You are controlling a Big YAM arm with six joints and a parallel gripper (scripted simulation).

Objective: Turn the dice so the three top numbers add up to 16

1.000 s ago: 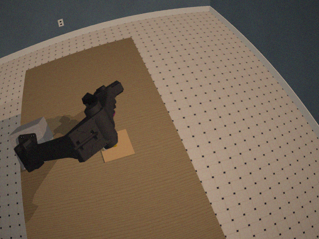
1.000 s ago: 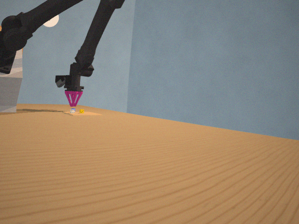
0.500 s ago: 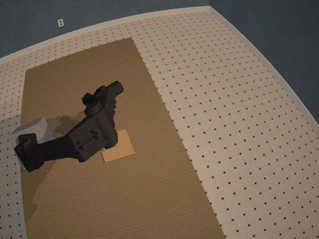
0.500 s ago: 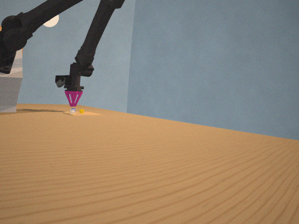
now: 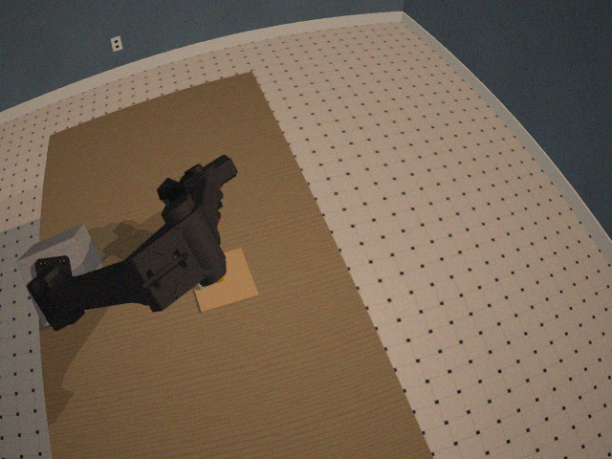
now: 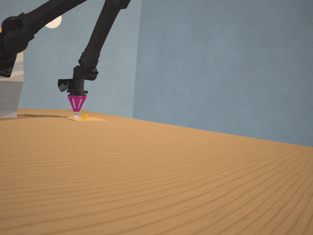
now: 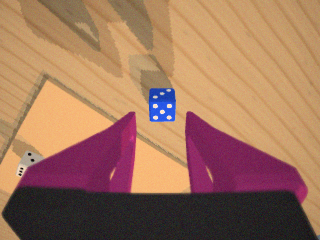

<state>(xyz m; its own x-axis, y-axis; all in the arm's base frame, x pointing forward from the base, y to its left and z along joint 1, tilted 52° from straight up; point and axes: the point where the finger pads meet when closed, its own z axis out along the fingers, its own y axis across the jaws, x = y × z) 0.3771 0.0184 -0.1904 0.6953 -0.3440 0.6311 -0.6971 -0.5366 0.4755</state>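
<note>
My hand is 3 cm above the blue die. The rest, counted from my hand: mat (1 cm ahead, 10 cm to the right, 3 cm below); then white die (3 cm behind, 11 cm to the right, 2 cm below); then yellow die (1 cm ahead, 10 cm to the right, 2 cm below).
</note>
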